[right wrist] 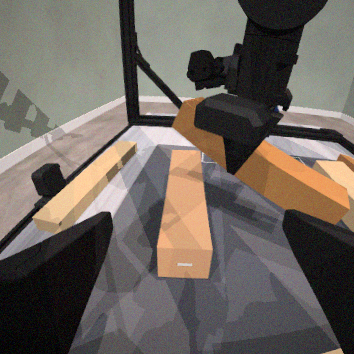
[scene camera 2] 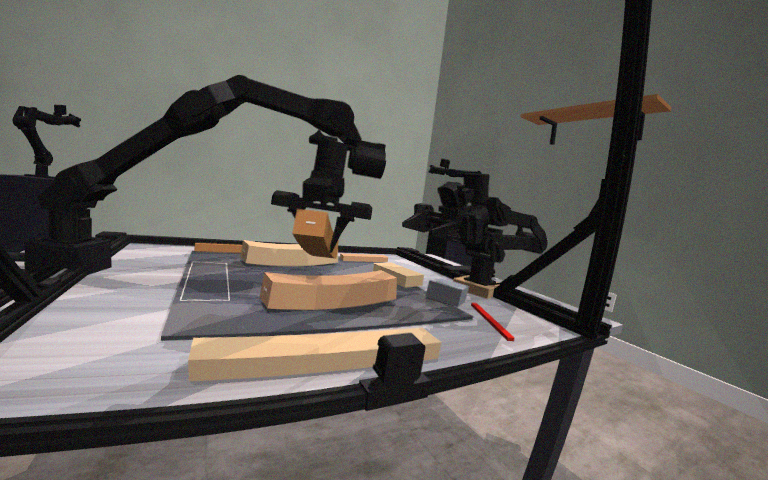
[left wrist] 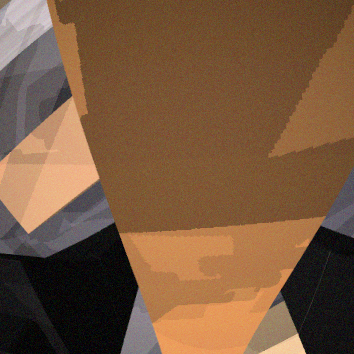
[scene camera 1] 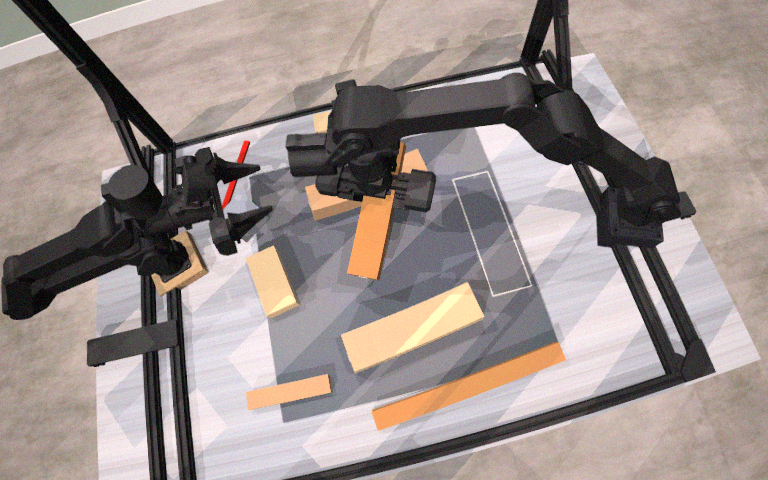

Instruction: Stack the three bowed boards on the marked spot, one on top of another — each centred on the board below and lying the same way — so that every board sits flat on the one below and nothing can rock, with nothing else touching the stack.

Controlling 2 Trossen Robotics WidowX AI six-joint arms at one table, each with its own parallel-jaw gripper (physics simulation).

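Frame: origin at the left arm's base, x right, y ahead, z up, level; metres.
Seen in the pictures: left gripper, fingertip midpoint: (right wrist: 237, 164) (scene camera 2: 316, 250) (left wrist: 202, 212) (scene camera 1: 381, 202); right gripper, fingertip midpoint: (right wrist: 198, 219) (scene camera 2: 416, 228) (scene camera 1: 266, 187); left arm's base, origin of the base link: (scene camera 2: 69, 240) (scene camera 1: 635, 213); right arm's base, origin of the base link: (scene camera 2: 479, 281) (scene camera 1: 172, 262).
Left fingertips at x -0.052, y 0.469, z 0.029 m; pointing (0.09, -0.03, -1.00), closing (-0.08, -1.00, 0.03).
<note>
Pixels of each thing's top centre, then the offset from my left fingertips to it. "*": a spot on its surface instead. Level surfaces: height alone.
- Peach bowed board, middle of its top: (left wrist: 121, 103) (right wrist: 185, 181) (scene camera 2: 333, 275) (scene camera 1: 367, 178) dx +0.062, dy +0.039, dz -0.029 m
- Pale tan bowed board, middle of its top: (scene camera 1: 413, 325) (scene camera 2: 291, 243) dx -0.204, dy -0.085, dz -0.029 m
- white outline, surface spot: (scene camera 1: 472, 237) * dx -0.014, dy -0.175, dz -0.080 m
- mat, its level: dz -0.080 m
- pale block, middle of its top: (scene camera 1: 270, 279) (scene camera 2: 398, 268) dx -0.156, dy +0.189, dz -0.053 m
- grey block, middle of its top: (scene camera 1: 239, 212) (scene camera 2: 449, 281) dx -0.033, dy +0.282, dz -0.041 m
- red stick, middle of its top: (scene camera 2: 490, 318) (scene camera 1: 235, 174) dx +0.069, dy +0.339, dz -0.080 m
- long tan bar, middle of its top: (scene camera 2: 327, 342) (right wrist: 97, 168) dx +0.254, dy +0.046, dz -0.062 m
- orange strip, middle of its top: (scene camera 1: 470, 385) dx -0.287, dy -0.191, dz -0.057 m
- small peach strip, middle of its top: (scene camera 1: 287, 392) (scene camera 2: 364, 255) dx -0.345, dy +0.114, dz -0.064 m
Orange bowed board (scene camera 1: 369, 240) (scene camera 2: 313, 232) (left wrist: 215, 125) (right wrist: 300, 185) is held by my left gripper (scene camera 1: 378, 186) (scene camera 2: 317, 243) (left wrist: 202, 212), which is shut on it above the mat; part of the fingers is hidden. Peach bowed board (scene camera 1: 334, 204) (scene camera 2: 328, 291) (right wrist: 187, 200) lies on the mat below, partly hidden in scene camera 1. Pale tan bowed board (scene camera 1: 413, 328) (scene camera 2: 277, 254) (right wrist: 332, 172) lies on the mat. The marked spot, a white outline (scene camera 1: 472, 237) (scene camera 2: 229, 283), bears no board. My right gripper (scene camera 1: 265, 189) (scene camera 2: 421, 225) (right wrist: 198, 219) is open and empty, off the peach board's end.
On the mat (scene camera 1: 317, 345) (scene camera 2: 237, 325) are a pale block (scene camera 1: 271, 280) (scene camera 2: 399, 274) and a grey block (scene camera 2: 445, 292). A red stick (scene camera 1: 243, 155) (scene camera 2: 492, 321), long tan bar (scene camera 2: 283, 359) (right wrist: 85, 187), orange strip (scene camera 1: 470, 384) and small peach strip (scene camera 1: 288, 390) lie around the edges.
</note>
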